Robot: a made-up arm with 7 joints. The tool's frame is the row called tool. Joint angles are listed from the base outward.
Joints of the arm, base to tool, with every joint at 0 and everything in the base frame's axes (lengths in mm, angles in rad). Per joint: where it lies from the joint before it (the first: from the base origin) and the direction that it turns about. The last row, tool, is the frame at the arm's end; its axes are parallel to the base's.
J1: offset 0 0 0 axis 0 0.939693 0.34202
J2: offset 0 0 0 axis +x
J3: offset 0 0 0 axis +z
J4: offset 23.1 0 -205.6 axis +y
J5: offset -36.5 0 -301 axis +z
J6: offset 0 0 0 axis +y
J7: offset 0 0 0 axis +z
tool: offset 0 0 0
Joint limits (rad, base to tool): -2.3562..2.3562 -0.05..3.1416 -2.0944..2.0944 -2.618..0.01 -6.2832..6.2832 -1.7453..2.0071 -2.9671..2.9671
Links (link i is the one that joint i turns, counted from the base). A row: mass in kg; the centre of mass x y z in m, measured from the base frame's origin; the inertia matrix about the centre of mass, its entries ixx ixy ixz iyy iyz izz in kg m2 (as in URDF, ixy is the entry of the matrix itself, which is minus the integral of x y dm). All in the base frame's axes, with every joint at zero. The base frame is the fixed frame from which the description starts. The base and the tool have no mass.
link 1: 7.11; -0.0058 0.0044 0.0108; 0.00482 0 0 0.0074 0.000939 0.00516
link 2: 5.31; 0.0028 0.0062 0.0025; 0.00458 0 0 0.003 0 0.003
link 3: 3.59; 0.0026 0.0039 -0.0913; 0.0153 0 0.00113 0.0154 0 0.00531
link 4: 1.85; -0.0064 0.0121 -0.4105; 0.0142 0 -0.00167 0.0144 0 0.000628
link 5: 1.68; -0.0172 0.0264 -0.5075; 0.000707 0 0 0.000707 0 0.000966
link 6: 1.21; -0.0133 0.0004 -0.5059; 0.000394 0 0 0.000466 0 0.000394
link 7: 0.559; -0.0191 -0.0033 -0.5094; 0.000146 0 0 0.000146 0 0.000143
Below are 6 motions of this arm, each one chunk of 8 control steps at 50 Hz.
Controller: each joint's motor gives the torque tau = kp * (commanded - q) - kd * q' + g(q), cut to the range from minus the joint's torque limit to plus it. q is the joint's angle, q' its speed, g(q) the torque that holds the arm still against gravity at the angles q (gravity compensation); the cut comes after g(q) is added. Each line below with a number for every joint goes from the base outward.
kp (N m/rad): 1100 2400 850 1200 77 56 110
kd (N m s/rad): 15 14 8.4 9.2 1.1 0.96 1.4
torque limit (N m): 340 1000 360 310 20 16 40
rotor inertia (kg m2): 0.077 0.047 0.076 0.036 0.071 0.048 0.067
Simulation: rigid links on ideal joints. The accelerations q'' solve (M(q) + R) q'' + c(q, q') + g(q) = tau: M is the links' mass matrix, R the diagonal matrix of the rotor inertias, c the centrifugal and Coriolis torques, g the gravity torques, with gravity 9.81 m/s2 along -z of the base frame. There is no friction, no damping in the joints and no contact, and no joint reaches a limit. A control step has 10 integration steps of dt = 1/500 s. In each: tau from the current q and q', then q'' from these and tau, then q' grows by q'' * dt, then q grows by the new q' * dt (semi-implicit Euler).
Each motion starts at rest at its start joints. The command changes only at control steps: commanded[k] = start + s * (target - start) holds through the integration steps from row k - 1 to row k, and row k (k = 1, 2, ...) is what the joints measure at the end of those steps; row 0 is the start. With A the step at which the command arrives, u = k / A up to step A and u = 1 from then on. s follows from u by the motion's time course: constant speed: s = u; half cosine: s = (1 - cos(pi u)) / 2; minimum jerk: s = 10 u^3 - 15 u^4 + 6 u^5; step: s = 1 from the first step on.
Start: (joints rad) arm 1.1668 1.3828 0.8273 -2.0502 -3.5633 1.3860 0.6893
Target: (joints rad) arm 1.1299 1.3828 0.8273 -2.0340 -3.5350 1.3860 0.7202
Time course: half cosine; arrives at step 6
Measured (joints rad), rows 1 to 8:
1: 1.1652 1.3828 0.8265 -2.0494 -3.5628 1.3860 0.6899
2: 1.1600 1.3827 0.8247 -2.0465 -3.5607 1.3860 0.6928
3: 1.1519 1.3825 0.8235 -2.0418 -3.5559 1.3860 0.6991
4: 1.1426 1.3823 0.8242 -2.0368 -3.5484 1.3860 0.7085
5: 1.1343 1.3824 0.8268 -2.0332 -3.5397 1.3860 0.7184
6: 1.1291 1.3828 0.8305 -2.0324 -3.5322 1.3860 0.7253
7: 1.1270 1.3834 0.8329 -2.0338 -3.5280 1.3859 0.7273
8: 1.1266 1.3838 0.8325 -2.0354 -3.5275 1.3859 0.7249

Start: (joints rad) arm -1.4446 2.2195 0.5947 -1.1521 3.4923 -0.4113 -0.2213
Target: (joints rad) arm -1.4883 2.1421 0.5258 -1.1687 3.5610 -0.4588 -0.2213
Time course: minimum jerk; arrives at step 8
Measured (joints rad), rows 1 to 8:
1: -1.4455 2.2185 0.5943 -1.1529 3.4926 -0.4115 -0.2213
2: -1.4504 2.2131 0.5916 -1.1568 3.4946 -0.4127 -0.2213
3: -1.4600 2.2011 0.5843 -1.1622 3.5012 -0.4165 -0.2213
4: -1.4719 2.1833 0.5713 -1.1655 3.5142 -0.4242 -0.2213
5: -1.4820 2.1631 0.5538 -1.1650 3.5327 -0.4355 -0.2212
6: -1.4867 2.1455 0.5348 -1.1618 3.5523 -0.4486 -0.2211
7: -1.4845 2.1349 0.5187 -1.1595 3.5676 -0.4603 -0.2211
8: -1.4784 2.1324 0.5091 -1.1609 3.5742 -0.4677 -0.2212

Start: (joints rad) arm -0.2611 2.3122 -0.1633 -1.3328 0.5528 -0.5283 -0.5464
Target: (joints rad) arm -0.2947 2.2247 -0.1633 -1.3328 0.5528 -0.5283 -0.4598
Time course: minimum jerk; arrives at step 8
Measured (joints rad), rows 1 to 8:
1: -0.2618 2.3108 -0.1627 -1.3329 0.5527 -0.5283 -0.5460
2: -0.2657 2.3029 -0.1601 -1.3331 0.5523 -0.5283 -0.5430
3: -0.2730 2.2876 -0.1569 -1.3331 0.5514 -0.5283 -0.5337
4: -0.2815 2.2675 -0.1558 -1.3323 0.5505 -0.5284 -0.5162
5: -0.2885 2.2469 -0.1582 -1.3311 0.5502 -0.5284 -0.4922
6: -0.2916 2.2307 -0.1637 -1.3306 0.5511 -0.5284 -0.4677
7: -0.2905 2.2220 -0.1702 -1.3315 0.5531 -0.5283 -0.4499
8: -0.2872 2.2201 -0.1747 -1.3336 0.5556 -0.5282 -0.4436

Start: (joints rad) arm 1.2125 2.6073 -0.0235 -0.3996 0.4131 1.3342 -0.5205
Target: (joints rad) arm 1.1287 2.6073 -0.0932 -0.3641 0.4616 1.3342 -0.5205
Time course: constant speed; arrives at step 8
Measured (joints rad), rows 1 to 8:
1: 1.2089 2.6081 -0.0315 -0.4000 0.4140 1.3342 -0.5205
2: 1.2016 2.6080 -0.0412 -0.3970 0.4165 1.3343 -0.5205
3: 1.1902 2.6069 -0.0502 -0.3908 0.4216 1.3343 -0.5204
4: 1.1762 2.6060 -0.0593 -0.3829 0.4295 1.3344 -0.5204
5: 1.1615 2.6061 -0.0679 -0.3751 0.4394 1.3343 -0.5204
6: 1.1479 2.6071 -0.0761 -0.3688 0.4498 1.3342 -0.5205
7: 1.1363 2.6084 -0.0841 -0.3642 0.4591 1.3341 -0.5205
8: 1.1266 2.6090 -0.0924 -0.3609 0.4663 1.3341 -0.5206

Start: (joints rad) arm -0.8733 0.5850 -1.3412 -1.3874 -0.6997 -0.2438 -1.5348
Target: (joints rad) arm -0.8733 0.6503 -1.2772 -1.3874 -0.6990 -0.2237 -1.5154
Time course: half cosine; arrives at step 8
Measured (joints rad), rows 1 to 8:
1: -0.8728 0.5866 -1.3403 -1.3889 -0.6999 -0.2437 -1.5346
2: -0.8714 0.5921 -1.3368 -1.3920 -0.7006 -0.2429 -1.5336
3: -0.8697 0.6020 -1.3291 -1.3939 -0.7021 -0.2411 -1.5312
4: -0.8688 0.6159 -1.3171 -1.3927 -0.7039 -0.2379 -1.5274
5: -0.8692 0.6318 -1.3021 -1.3885 -0.7046 -0.2335 -1.5227
6: -0.8710 0.6464 -1.2863 -1.3831 -0.7032 -0.2285 -1.5180
7: -0.8739 0.6565 -1.2729 -1.3785 -0.6995 -0.2239 -1.5143
8: -0.8775 0.6598 -1.2651 -1.3767 -0.6944 -0.2206 -1.5125

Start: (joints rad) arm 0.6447 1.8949 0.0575 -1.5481 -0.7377 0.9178 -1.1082
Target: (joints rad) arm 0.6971 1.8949 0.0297 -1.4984 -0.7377 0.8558 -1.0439
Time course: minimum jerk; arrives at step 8
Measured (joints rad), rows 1 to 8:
1: 0.6451 1.8951 0.0575 -1.5477 -0.7377 0.9176 -1.1079
2: 0.6473 1.8960 0.0575 -1.5450 -0.7379 0.9160 -1.1057
3: 0.6527 1.8972 0.0567 -1.5376 -0.7383 0.9109 -1.0988
4: 0.6616 1.8978 0.0535 -1.5249 -0.7386 0.9007 -1.0858
5: 0.6733 1.8973 0.0468 -1.5101 -0.7381 0.8856 -1.0680
6: 0.6861 1.8955 0.0371 -1.4981 -0.7368 0.8685 -1.0497
7: 0.6974 1.8930 0.0263 -1.4927 -0.7352 0.8536 -1.0365
8: 0.7052 1.8907 0.0175 -1.4940 -0.7345 0.8446 -1.0318

